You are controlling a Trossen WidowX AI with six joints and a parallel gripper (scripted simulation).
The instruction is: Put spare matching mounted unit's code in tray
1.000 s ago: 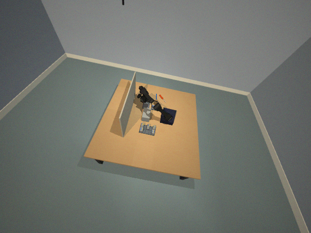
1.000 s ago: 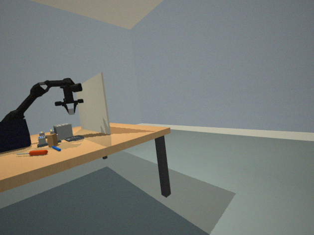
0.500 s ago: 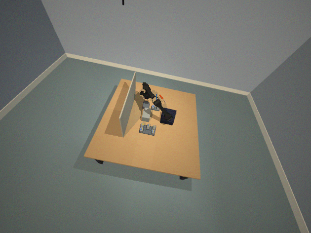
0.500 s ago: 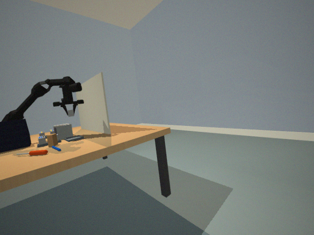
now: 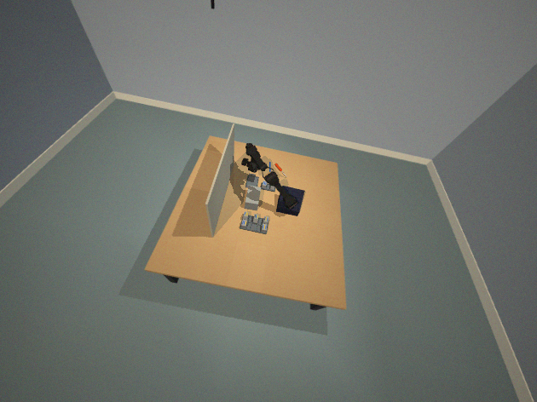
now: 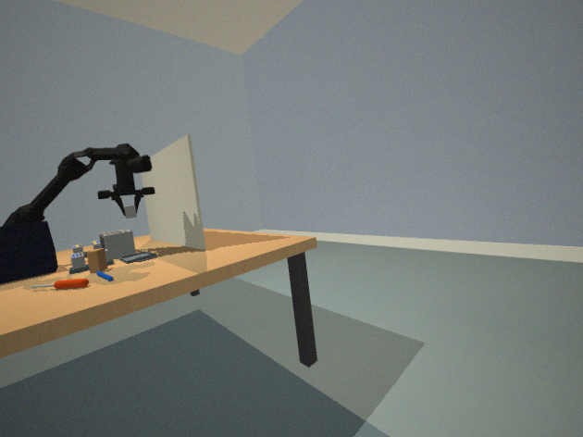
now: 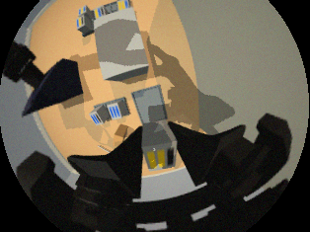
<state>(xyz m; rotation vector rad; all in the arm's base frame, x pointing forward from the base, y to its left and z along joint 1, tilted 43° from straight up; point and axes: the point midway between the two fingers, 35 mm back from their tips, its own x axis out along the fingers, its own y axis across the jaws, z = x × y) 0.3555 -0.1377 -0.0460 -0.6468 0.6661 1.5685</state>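
Now: gripper tip 16 cm above the dark-rimmed flat tray and 2 cm to the left of it. The rest, counted from my gripper tip: blue marker 24 cm to the right, 16 cm below, 10 cm behind; beige panel 20 cm to the left, 17 cm ahead, 6 cm above; mounted unit 17 cm to the left, 12 cm below, 6 cm behind.
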